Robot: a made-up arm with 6 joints.
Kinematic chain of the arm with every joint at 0, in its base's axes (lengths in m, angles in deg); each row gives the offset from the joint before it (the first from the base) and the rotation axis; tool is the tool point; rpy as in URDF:
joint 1: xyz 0 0 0.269 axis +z
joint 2: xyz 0 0 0 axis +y
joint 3: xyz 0.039 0 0.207 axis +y
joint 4: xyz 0.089 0 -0.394 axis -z
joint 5: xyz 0 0 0 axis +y
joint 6: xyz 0.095 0 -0.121 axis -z
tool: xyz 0 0 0 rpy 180 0 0
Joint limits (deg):
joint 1: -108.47..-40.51
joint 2: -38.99..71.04
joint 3: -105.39..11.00
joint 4: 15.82..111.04
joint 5: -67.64..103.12
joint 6: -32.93..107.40
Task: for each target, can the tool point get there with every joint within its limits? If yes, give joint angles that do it. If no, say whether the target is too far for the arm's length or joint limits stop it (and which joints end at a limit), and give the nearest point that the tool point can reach.
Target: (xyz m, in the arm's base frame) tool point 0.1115 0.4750 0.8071
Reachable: no: joint limits stop it (at a limit: joint 1, joint 2, joint 3, joint 4, joint 5) | nearest point -0.0120 0.0915 0.8755 | short by 0.409 m
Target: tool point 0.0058 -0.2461 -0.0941
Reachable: yes | joints -85.27 21.71 -22.78 23.22 24.31 40.81
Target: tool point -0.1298 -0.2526 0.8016
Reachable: yes | joints -94.79 -19.34 -91.52 44.72 -53.17 -14.90
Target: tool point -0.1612 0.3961 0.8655
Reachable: no: joint limits stop it (at a limit: joint 1, joint 2, joint 3, joint 5) | nearest point -0.0712 0.0865 0.8587 | short by 0.322 m
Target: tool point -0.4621 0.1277 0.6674
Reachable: no: joint limits stop it (at a limit: joint 1, joint 2, joint 5) | nearest point -0.1663 -0.0318 0.7654 | short by 0.350 m
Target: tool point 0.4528 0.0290 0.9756
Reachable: no: too far | nearest point 0.2883 -0.0796 0.8573 | short by 0.230 m
